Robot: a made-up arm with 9 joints. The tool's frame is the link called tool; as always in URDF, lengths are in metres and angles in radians. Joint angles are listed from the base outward. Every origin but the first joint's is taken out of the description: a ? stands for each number. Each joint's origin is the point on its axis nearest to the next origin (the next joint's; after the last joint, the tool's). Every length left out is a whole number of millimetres.
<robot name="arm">
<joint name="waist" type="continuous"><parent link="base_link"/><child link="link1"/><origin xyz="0.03 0.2 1.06" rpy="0 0 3.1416"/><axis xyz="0 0 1"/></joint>
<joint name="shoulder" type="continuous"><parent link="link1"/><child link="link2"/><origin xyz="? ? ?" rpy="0 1.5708 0"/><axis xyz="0 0 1"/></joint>
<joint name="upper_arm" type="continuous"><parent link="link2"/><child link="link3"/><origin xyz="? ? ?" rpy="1.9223 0.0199 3.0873"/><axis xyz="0 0 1"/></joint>
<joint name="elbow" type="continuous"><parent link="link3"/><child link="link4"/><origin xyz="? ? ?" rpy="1.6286 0 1.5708"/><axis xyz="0 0 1"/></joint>
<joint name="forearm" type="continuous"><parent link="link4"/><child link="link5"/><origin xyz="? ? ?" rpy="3.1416 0 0"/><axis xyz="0 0 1"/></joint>
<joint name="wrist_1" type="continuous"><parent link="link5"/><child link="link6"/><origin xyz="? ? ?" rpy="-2.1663 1.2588 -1.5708"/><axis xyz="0 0 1"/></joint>
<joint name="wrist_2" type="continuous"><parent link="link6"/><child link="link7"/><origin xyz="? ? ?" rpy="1.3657 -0.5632 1.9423"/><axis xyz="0 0 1"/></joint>
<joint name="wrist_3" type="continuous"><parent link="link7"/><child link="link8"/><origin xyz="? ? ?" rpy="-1.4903 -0.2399 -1.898"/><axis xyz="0 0 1"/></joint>
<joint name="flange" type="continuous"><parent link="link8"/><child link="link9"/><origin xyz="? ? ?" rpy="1.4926 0.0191 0.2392"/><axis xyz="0 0 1"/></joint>
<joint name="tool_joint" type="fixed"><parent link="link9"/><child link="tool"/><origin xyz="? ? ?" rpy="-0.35 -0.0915 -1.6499"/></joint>
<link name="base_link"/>
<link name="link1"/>
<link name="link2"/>
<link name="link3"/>
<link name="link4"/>
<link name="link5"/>
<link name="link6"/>
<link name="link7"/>
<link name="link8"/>
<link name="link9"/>
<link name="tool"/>
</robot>
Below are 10 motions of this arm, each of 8 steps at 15 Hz.
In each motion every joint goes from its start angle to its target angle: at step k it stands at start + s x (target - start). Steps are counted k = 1, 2, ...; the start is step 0. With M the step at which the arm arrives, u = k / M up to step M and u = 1 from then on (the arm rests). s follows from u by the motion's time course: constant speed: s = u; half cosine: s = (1 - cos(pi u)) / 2; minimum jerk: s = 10 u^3 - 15 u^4 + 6 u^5.
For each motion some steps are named. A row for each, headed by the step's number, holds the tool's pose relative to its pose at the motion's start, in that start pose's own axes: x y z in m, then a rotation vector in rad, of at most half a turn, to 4 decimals.
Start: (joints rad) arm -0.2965 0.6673 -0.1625 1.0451 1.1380 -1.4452 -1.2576 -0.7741 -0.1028
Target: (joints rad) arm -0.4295 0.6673 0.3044 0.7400 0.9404 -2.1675 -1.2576 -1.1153 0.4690
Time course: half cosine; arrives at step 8
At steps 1, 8:
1: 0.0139 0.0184 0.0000 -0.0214 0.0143 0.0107
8: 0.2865 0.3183 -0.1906 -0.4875 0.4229 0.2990

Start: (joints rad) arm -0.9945 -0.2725 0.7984 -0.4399 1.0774 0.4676 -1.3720 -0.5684 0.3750
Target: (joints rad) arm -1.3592 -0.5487 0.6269 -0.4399 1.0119 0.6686 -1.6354 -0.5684 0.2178
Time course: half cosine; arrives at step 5
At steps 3, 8:
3: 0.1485 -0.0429 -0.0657 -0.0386 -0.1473 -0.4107
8: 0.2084 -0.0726 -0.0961 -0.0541 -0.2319 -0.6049

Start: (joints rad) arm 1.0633 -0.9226 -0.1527 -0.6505 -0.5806 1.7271 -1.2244 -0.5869 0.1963
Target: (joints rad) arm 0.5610 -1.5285 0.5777 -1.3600 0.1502 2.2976 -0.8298 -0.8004 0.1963
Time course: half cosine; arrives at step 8
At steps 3, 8:
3: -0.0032 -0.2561 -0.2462 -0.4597 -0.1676 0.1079
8: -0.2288 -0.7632 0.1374 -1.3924 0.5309 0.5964

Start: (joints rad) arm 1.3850 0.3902 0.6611 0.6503 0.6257 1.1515 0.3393 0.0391 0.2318
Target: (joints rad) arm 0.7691 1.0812 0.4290 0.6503 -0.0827 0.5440 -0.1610 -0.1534 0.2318
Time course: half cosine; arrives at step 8
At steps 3, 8:
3: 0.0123 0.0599 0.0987 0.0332 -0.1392 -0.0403
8: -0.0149 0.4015 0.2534 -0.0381 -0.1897 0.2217

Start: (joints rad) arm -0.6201 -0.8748 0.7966 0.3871 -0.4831 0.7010 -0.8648 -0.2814 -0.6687
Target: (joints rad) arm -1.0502 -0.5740 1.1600 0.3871 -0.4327 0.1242 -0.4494 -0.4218 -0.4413
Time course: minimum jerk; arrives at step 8
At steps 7, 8:
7: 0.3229 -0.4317 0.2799 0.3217 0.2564 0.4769
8: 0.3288 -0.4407 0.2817 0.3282 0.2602 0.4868

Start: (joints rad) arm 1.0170 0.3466 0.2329 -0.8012 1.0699 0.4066 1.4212 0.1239 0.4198
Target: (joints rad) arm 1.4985 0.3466 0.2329 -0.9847 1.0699 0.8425 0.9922 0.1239 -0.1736
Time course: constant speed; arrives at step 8
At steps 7, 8:
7: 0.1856 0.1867 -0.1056 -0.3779 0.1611 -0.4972
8: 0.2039 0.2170 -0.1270 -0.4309 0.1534 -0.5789

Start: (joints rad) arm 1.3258 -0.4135 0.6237 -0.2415 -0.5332 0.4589 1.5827 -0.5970 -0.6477
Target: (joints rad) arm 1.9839 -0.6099 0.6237 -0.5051 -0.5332 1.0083 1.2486 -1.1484 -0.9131
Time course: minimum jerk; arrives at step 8
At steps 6, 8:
6: 0.2315 0.0521 -0.1632 0.0986 0.5874 -0.2362
8: 0.2489 0.0614 -0.1884 0.0930 0.6497 -0.2586

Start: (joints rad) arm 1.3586 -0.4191 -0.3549 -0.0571 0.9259 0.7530 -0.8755 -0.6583 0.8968
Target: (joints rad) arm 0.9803 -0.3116 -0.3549 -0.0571 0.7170 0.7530 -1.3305 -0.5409 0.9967
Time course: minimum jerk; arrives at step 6
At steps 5, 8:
5: 0.2231 0.0090 -0.2123 -0.4326 0.0632 -0.3354
8: 0.2305 0.0065 -0.2200 -0.4485 0.0657 -0.3476

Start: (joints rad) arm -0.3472 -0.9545 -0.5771 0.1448 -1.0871 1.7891 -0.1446 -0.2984 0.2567
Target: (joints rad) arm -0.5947 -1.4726 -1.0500 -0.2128 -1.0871 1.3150 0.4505 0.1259 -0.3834
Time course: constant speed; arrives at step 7
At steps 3, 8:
3: 0.1254 -0.0835 0.0145 -0.1602 0.4187 -0.0456
8: 0.3185 -0.2540 -0.0005 -0.2859 0.7710 -0.0307

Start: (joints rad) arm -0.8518 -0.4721 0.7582 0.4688 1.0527 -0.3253 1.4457 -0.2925 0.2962
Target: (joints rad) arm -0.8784 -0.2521 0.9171 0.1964 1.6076 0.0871 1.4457 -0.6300 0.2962
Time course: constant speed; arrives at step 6
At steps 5, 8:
5: -0.1115 0.2117 -0.1701 -0.1060 -0.2282 -0.4877
8: -0.1020 0.2377 -0.2058 -0.1108 -0.2655 -0.5896

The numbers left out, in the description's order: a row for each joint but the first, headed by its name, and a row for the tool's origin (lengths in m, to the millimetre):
shoulder: -0.002 0.02 0
upper_arm: 0.295 -0.187 0
elbow: 0.572 0.046 0
forearm: -0.14 0.083 0
wrist_1: 0.21 -0.285 0
wrist_2: 0.417 0.097 0
wrist_3: 0.157 -0.442 0
flange: -0.05 -0.097 0
tool: 0.02 0.01 0

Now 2 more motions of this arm.
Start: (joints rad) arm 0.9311 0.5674 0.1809 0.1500 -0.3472 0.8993 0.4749 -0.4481 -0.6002
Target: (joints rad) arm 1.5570 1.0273 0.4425 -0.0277 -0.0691 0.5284 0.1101 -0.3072 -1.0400
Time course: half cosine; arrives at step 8
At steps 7, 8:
7: 0.0448 -0.2649 0.1569 0.4944 0.3262 -0.9286
8: 0.0510 -0.2836 0.1584 0.5165 0.3576 -0.9590

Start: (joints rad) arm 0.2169 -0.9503 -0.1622 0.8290 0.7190 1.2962 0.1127 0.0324 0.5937
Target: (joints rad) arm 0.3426 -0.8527 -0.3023 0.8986 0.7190 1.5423 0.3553 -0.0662 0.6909
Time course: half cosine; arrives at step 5
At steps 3, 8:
3: -0.1884 0.0877 -0.0336 -0.1015 -0.3458 0.3268
8: -0.2771 0.1092 -0.0796 -0.1638 -0.5148 0.5067

